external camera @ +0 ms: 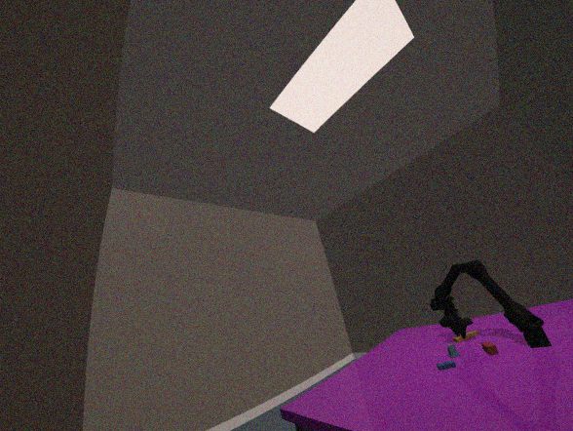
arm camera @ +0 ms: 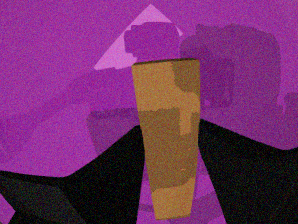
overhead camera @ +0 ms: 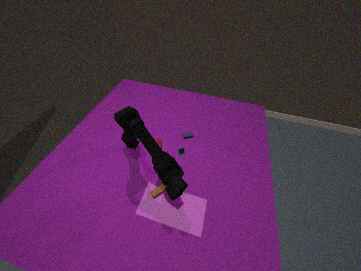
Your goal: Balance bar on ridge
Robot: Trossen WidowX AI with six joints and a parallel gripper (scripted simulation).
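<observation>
Now: the flat blue block 350 mm to the left of my gripper tip and 20 mm ahead of it. Round my gripper tip: red-brown block 210 mm to the left, 140 mm behind, 10 mm above; then bar 20 mm to the right, 20 mm behind.
</observation>
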